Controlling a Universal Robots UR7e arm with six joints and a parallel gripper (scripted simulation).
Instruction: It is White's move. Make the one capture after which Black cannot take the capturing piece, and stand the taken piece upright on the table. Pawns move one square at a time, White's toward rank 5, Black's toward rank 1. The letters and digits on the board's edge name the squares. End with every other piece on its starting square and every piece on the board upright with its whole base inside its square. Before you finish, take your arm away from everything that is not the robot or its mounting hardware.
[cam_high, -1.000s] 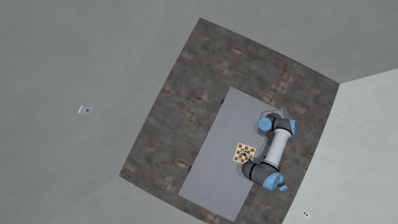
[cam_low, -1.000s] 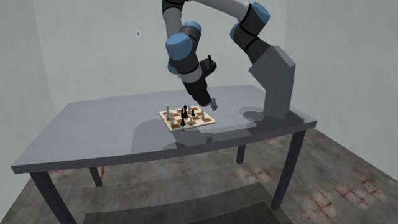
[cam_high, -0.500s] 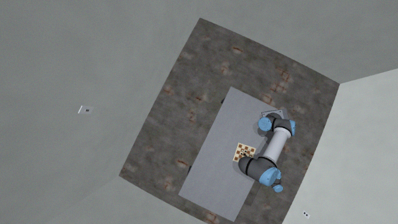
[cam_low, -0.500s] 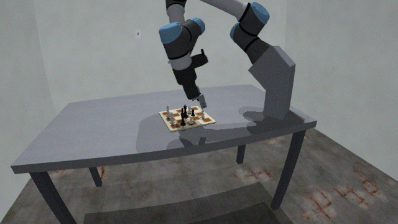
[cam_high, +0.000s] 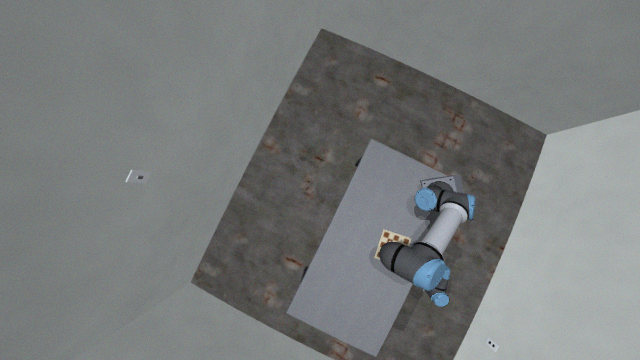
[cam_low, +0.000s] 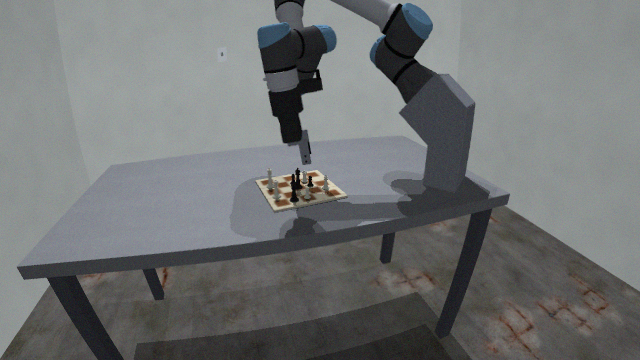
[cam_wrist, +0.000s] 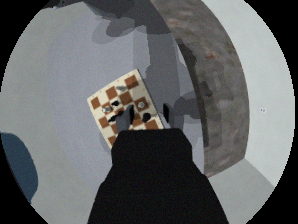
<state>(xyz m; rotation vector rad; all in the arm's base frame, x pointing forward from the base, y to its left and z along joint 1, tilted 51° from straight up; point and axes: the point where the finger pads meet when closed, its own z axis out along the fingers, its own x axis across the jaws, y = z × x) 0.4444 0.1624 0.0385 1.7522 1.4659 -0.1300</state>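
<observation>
Now: hand 150 mm above the small chessboard, 110 mm to the left of it and 10 mm past it.
</observation>
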